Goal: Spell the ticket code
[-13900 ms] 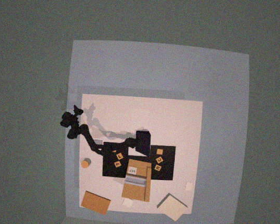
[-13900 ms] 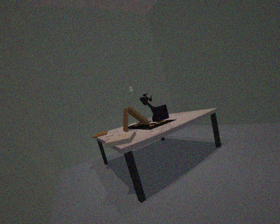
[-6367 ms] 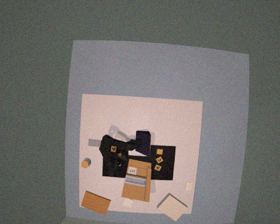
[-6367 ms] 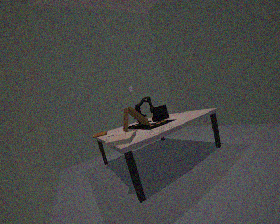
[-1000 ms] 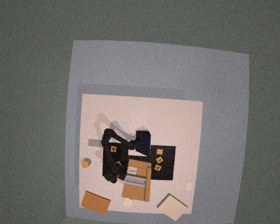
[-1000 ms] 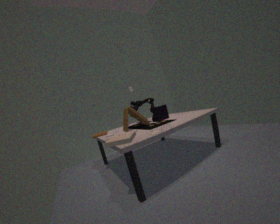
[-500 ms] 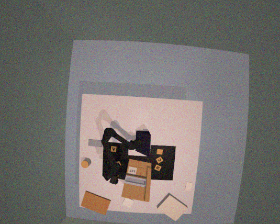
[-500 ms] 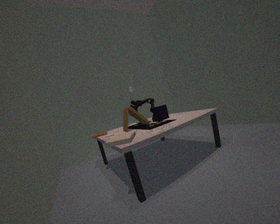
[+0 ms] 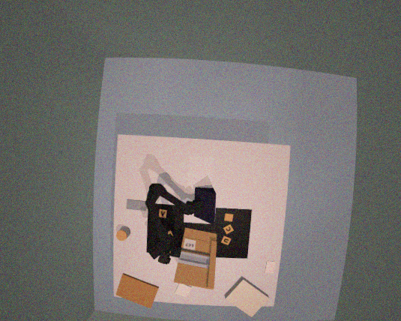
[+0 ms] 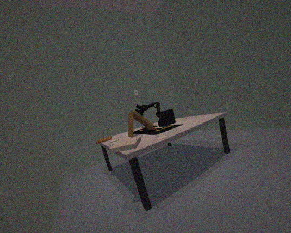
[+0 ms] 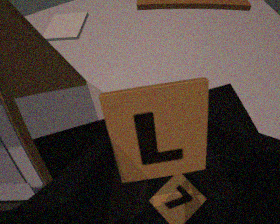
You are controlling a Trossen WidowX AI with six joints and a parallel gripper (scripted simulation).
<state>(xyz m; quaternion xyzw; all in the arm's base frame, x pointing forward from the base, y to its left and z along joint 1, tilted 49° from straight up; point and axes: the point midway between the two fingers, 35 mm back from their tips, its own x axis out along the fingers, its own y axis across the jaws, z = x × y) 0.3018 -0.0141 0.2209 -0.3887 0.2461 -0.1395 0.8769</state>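
Now: the white ticket 50 mm behind my gripper tip, 140 mm to the left of it and 70 mm below it. Also, from my gripper tip: grey block: 240 mm behind, 290 mm to the right, 160 mm below; black mat: 140 mm behind, 190 mm to the left, 170 mm below; letter tile: right at my gripper tip.
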